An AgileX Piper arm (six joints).
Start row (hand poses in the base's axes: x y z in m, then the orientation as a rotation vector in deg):
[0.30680 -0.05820 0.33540 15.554 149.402 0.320]
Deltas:
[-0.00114 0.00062 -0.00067 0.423 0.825 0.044]
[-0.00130 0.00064 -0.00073 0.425 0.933 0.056]
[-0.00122 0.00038 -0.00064 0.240 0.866 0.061]
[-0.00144 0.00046 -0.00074 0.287 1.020 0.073]
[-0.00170 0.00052 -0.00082 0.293 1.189 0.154]
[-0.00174 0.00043 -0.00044 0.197 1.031 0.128]
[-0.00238 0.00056 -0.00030 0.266 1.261 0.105]
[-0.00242 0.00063 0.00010 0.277 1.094 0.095]
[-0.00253 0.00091 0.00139 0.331 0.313 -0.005]
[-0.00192 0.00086 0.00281 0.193 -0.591 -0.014]
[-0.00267 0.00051 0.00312 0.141 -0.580 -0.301]
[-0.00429 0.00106 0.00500 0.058 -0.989 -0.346]
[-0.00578 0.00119 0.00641 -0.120 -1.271 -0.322]
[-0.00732 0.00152 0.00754 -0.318 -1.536 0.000]
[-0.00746 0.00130 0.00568 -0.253 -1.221 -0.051]
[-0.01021 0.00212 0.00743 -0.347 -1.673 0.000]
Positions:
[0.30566 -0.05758 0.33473 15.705 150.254 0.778]
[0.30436 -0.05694 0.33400 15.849 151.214 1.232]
[0.30314 -0.05656 0.33336 15.919 152.096 1.455]
[0.30170 -0.05610 0.33262 16.001 153.135 1.726]
[0.30000 -0.05558 0.33180 15.990 154.354 2.010]
[0.29826 -0.05515 0.33136 15.969 155.407 2.180]
[0.29588 -0.05459 0.33106 16.020 156.688 2.409]
[0.29346 -0.05396 0.33116 16.071 157.802 2.674]
[0.29093 -0.05305 0.33255 16.198 158.128 3.090]
[0.28901 -0.05219 0.33536 16.208 157.549 3.427]
[0.28634 -0.05168 0.33848 16.598 156.932 3.614]
[0.28205 -0.05062 0.34348 16.978 155.898 3.726]
[0.27627 -0.04943 0.34989 17.239 154.579 3.639]
[0.26895 -0.04791 0.35743 16.975 153.042 3.417]
[0.26149 -0.04661 0.36311 16.834 151.812 3.226]
[0.25128 -0.04449 0.37054 16.549 150.137 2.989]

